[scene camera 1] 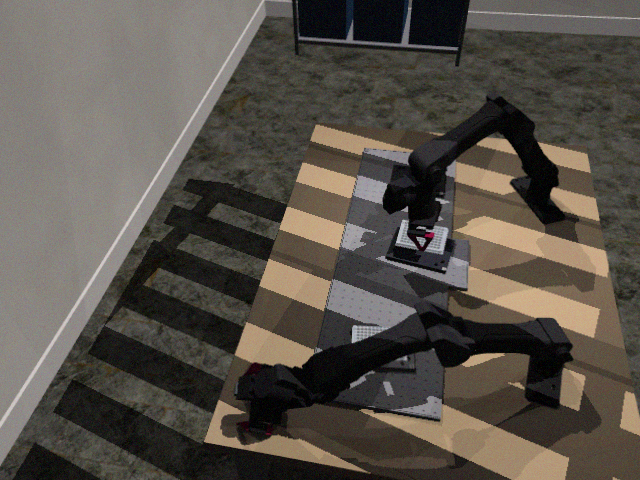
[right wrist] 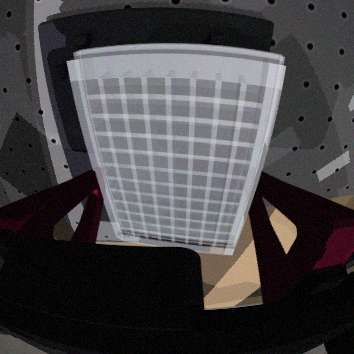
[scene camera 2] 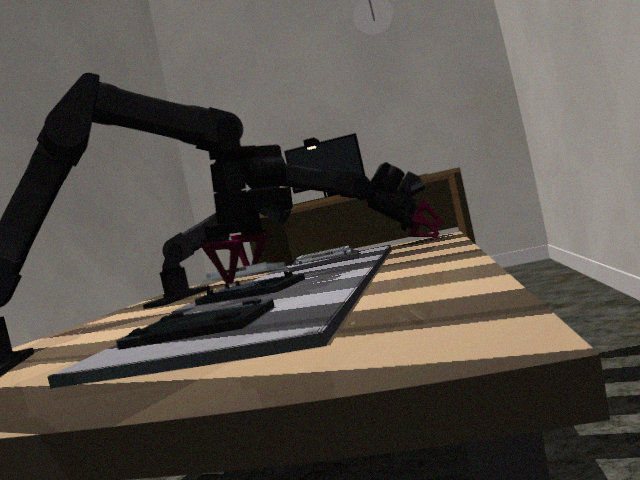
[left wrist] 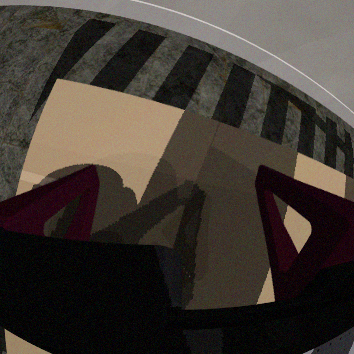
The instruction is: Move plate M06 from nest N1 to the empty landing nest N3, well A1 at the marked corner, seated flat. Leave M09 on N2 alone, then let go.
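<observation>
Plate M06 [scene camera 1: 438, 240] [right wrist: 175, 140] is a clear gridded well plate over the black nest N1 [scene camera 1: 413, 260] [scene camera 2: 247, 287] [right wrist: 158, 24]. My right gripper [scene camera 1: 421, 240] [scene camera 2: 232, 259] [right wrist: 174, 175] is shut on its two long sides; I cannot tell whether it is lifted. Plate M09 [scene camera 1: 366, 331] [scene camera 2: 323, 254] lies farther along the grey breadboard [scene camera 1: 366, 300] [scene camera 2: 309, 305], partly hidden by my left arm. An empty black nest [scene camera 2: 194, 321] lies at the board's near end in scene camera 2. My left gripper [scene camera 1: 256, 426] [scene camera 2: 425, 221] [left wrist: 176, 173] is open and empty over the table's corner.
The wooden table [scene camera 1: 309, 229] [scene camera 2: 442, 295] carries the breadboard and both arm bases. A dark shelf unit [scene camera 1: 296, 29] stands on the floor beyond the table. A dark panel [scene camera 2: 328, 154] stands behind the table in scene camera 2.
</observation>
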